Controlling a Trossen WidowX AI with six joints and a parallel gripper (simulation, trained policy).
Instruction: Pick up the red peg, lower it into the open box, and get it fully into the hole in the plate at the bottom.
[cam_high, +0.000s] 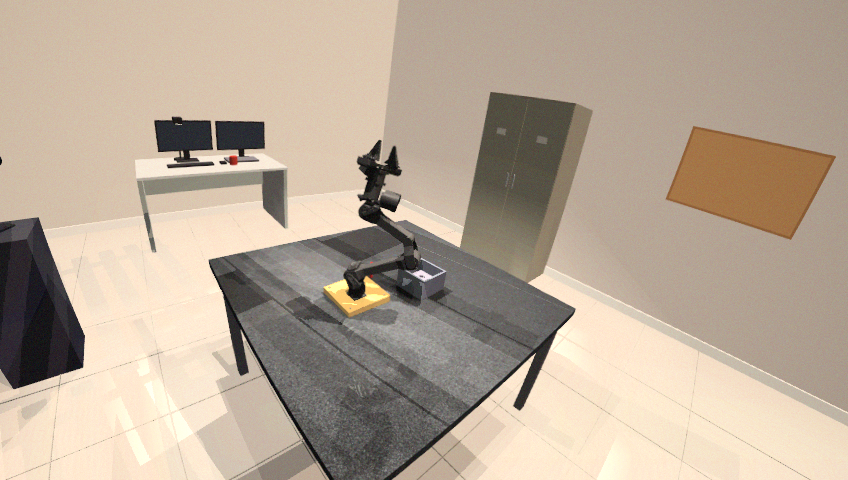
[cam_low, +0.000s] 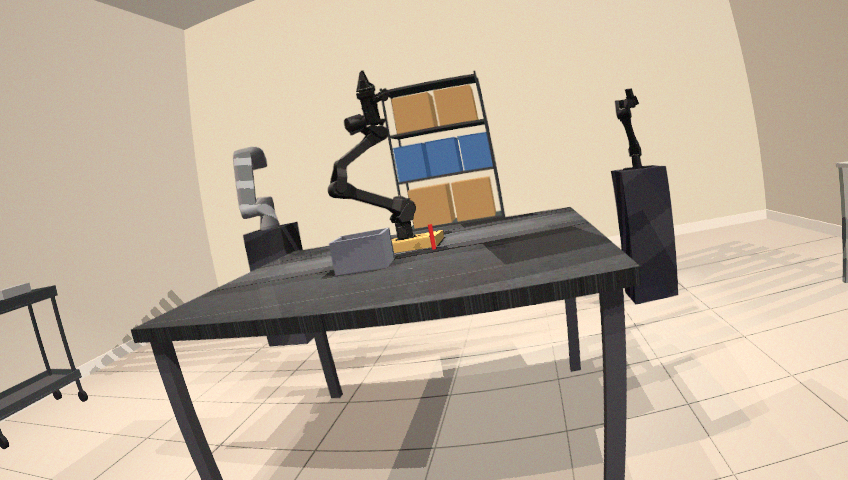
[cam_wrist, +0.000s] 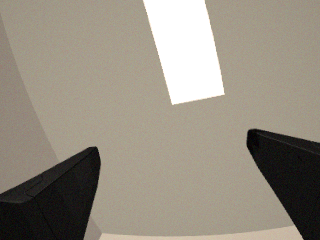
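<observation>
Right now the red peg is 11 cm ahead of my gripper tip, 16 cm to the left of it and 62 cm below it. Also, from my gripper tip: grey box 25 cm ahead, 3 cm to the right, 63 cm below; then pale plate 25 cm ahead, 3 cm to the right, 61 cm below.
</observation>
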